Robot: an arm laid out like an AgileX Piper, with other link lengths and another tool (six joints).
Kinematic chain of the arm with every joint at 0, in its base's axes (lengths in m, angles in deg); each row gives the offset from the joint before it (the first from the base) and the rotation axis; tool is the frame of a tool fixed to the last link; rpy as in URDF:
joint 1: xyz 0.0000 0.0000 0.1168 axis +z
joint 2: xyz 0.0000 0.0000 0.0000 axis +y
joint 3: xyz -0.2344 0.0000 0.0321 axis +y
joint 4: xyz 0.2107 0.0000 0.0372 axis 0.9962 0 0.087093
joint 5: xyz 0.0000 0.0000 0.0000 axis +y
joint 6: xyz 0.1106 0.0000 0.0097 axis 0.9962 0 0.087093
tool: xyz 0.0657 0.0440 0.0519 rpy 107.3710 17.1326 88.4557
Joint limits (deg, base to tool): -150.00..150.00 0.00..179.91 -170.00..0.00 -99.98..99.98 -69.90..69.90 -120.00..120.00
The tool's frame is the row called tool.
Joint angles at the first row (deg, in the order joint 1, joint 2, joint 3, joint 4, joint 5, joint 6):
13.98 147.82 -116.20 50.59 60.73 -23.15
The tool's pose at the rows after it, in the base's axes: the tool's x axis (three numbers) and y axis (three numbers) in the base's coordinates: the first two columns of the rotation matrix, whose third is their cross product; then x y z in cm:
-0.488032 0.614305 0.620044 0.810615 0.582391 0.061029 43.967 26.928 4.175
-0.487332 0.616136 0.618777 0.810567 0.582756 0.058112 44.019 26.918 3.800
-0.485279 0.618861 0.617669 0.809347 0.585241 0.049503 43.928 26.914 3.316
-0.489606 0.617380 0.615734 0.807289 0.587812 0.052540 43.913 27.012 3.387
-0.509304 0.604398 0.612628 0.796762 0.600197 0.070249 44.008 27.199 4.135
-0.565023 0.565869 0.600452 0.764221 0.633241 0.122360 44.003 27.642 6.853
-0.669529 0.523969 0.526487 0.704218 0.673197 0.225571 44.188 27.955 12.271
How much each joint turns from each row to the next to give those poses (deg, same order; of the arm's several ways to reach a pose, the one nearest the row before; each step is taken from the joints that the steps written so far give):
0.46 0.75 0.00 1.72 -0.11 -0.40
0.00 0.63 -0.39 -0.11 -0.12 -0.06
0.06 0.51 -0.07 -0.29 -0.05 0.01
0.11 0.00 -0.17 -0.06 0.00 -0.06
0.00 0.00 -1.60 -0.17 1.09 -0.12
0.00 -1.31 -3.38 -0.34 3.09 -0.34
0.00 -3.38 -6.31 -2.12 3.61 0.00

